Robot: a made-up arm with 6 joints. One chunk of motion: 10 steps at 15 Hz.
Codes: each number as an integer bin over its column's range. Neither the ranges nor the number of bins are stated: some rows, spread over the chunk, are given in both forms.
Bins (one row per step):
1: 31 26 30 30 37 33
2: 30 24 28 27 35 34
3: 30 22 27 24 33 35
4: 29 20 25 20 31 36
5: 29 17 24 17 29 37
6: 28 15 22 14 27 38
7: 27 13 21 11 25 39
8: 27 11 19 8 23 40
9: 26 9 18 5 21 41
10: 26 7 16 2 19 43
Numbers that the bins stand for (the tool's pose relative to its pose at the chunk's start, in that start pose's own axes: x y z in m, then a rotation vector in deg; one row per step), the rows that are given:
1: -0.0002 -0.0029 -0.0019 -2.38 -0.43 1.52
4: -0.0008 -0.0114 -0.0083 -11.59 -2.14 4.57
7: -0.0014 -0.0214 -0.0133 -19.87 -3.86 7.62
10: -0.0017 -0.0300 -0.0197 -28.16 -5.57 11.68
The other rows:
2: -0.0005 -0.0057 -0.0044 -5.14 -1.00 2.54
3: -0.0005 -0.0086 -0.0057 -7.90 -1.57 3.56
5: -0.0008 -0.0157 -0.0095 -14.35 -2.71 5.59
6: -0.0011 -0.0186 -0.0121 -17.11 -3.29 6.60
8: -0.0014 -0.0243 -0.0159 -22.63 -4.43 8.63
9: -0.0017 -0.0271 -0.0171 -25.40 -5.00 9.65

